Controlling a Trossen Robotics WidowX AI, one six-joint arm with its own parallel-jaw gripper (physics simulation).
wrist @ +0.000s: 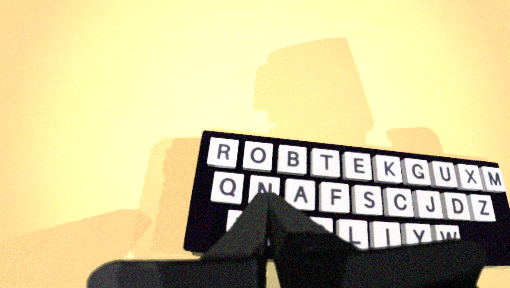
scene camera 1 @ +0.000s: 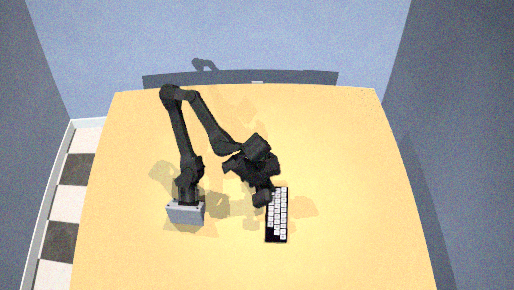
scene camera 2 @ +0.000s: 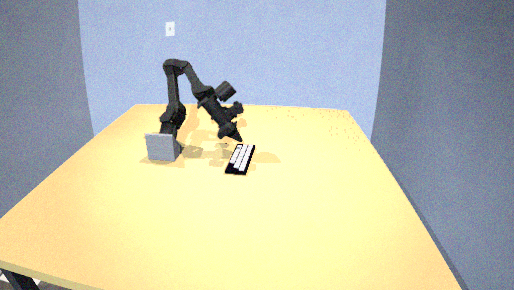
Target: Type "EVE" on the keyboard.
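Seen in the pictures: gripper, fingertip midpoint: (wrist: 265, 201) (scene camera 1: 275, 191) (scene camera 2: 241, 141); arm's base, origin of the base link: (scene camera 1: 188, 203) (scene camera 2: 166, 140).
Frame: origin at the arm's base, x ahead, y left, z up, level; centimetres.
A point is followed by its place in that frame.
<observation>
The black keyboard (scene camera 1: 270, 235) @(x 25.4, y -11.2, z -4.7 cm) (scene camera 2: 235, 171) @(x 27.2, y -13.4, z -4.8 cm) (wrist: 197, 215) @(x 28.6, y 7.5, z -4.7 cm) with white letter keys lies flat on the table. In the wrist view the E key (wrist: 358, 166) @(x 30.8, y -2.2, z -4.2 cm) shows in the top row, between T and K, to the right of the fingertips. No key legibly marked V shows; the fingers cover part of the third row, where some letters are hidden. My gripper (scene camera 2: 241, 140) @(x 28.7, y 4.1, z -1.9 cm) (wrist: 265, 201) @(x 28.7, y 4.1, z -1.9 cm) is shut and empty. Its tips are above the keyboard's R-Q end and overlap the lower part of the N key (wrist: 263, 185) @(x 30.0, y 3.8, z -4.2 cm) in the wrist view. The tips look raised off the keys.
The arm's grey base block (scene camera 1: 185, 214) @(x -0.8, y -5.0, z 1.3 cm) (scene camera 2: 162, 147) @(x -0.2, y -5.1, z -0.5 cm) stands on the tan table (scene camera 1: 350, 225) @(x 53.6, y -11.1, z -6.0 cm) (scene camera 2: 300, 215) @(x 45.9, y -35.3, z -6.0 cm), left of the keyboard in both scene views. Arm shadows fall across the table around the keyboard. Blue-grey walls stand behind and beside the table.
</observation>
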